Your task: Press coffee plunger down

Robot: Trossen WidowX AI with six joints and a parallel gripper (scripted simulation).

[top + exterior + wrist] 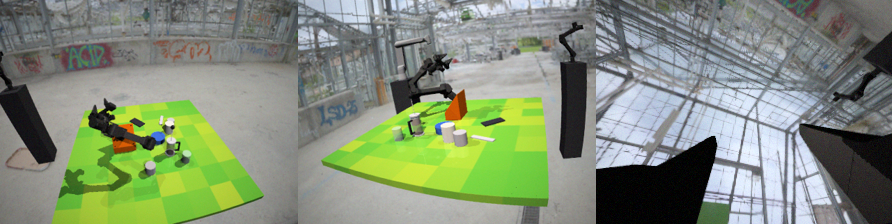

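The coffee press is 460 mm ahead of my gripper tip, 170 mm to the right of it and 330 mm below it. From my gripper tip the other things lie so: black slab 290 mm ahead, 310 mm to the left, 450 mm below.
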